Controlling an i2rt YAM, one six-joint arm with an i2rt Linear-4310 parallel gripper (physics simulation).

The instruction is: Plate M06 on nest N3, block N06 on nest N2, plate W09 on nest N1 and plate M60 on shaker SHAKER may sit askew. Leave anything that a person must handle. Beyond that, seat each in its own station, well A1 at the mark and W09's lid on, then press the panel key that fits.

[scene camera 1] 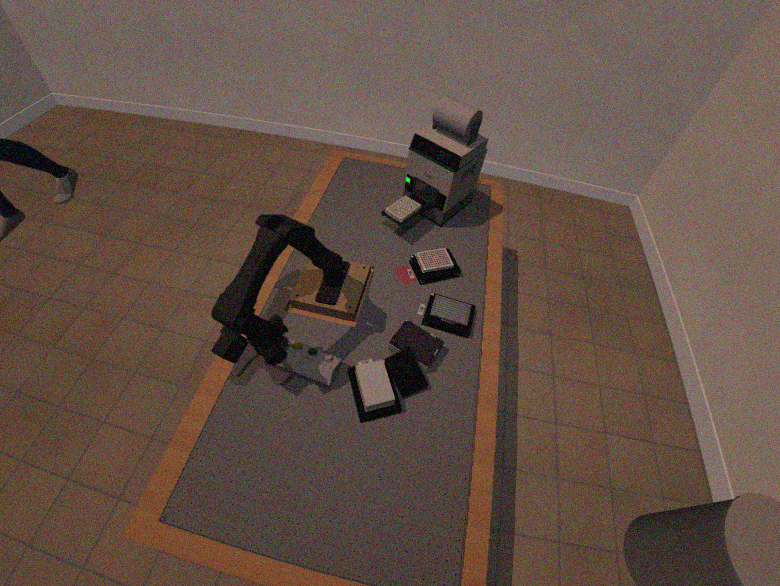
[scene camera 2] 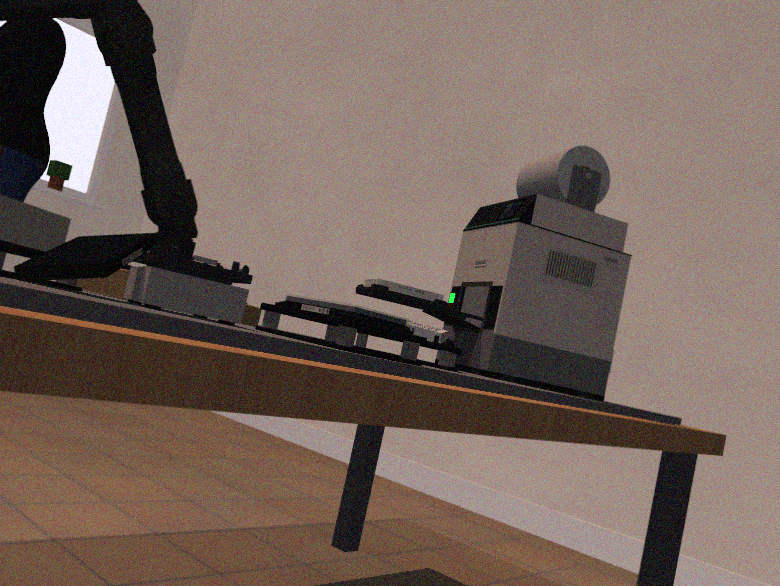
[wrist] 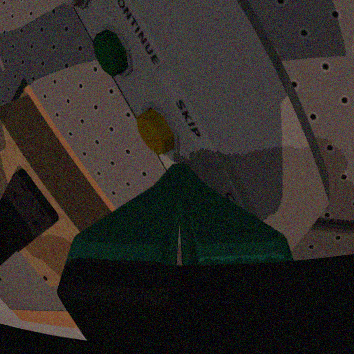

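Observation:
My gripper (wrist: 179, 175) is shut and empty; its green fingertips are just below the yellow SKIP key (wrist: 156, 131) on the grey key panel (scene camera 1: 308, 365) (wrist: 215, 75). The green CONTINUE key (wrist: 111, 52) (scene camera 1: 312, 350) is farther up. Any key under the fingers is hidden. In scene camera 1, a reddish-welled plate (scene camera 1: 434, 259) and a grey plate (scene camera 1: 451, 310) sit on black nests. A tall white block (scene camera 1: 375, 381) sits on another black holder. A pale plate (scene camera 1: 402, 208) (scene camera 2: 403, 289) rests on the machine's extended tray. Labels, well A1 and exact seating are too small to tell.
A grey machine (scene camera 1: 444, 166) (scene camera 2: 554, 283) with a green light stands at the far end. A dark-topped unit (scene camera 1: 416, 342) (scene camera 2: 189, 296) and a black slab (scene camera 1: 407, 373) (scene camera 2: 91, 255) lie between the nests and the white block. A person's legs (scene camera 1: 31, 157) show at the left.

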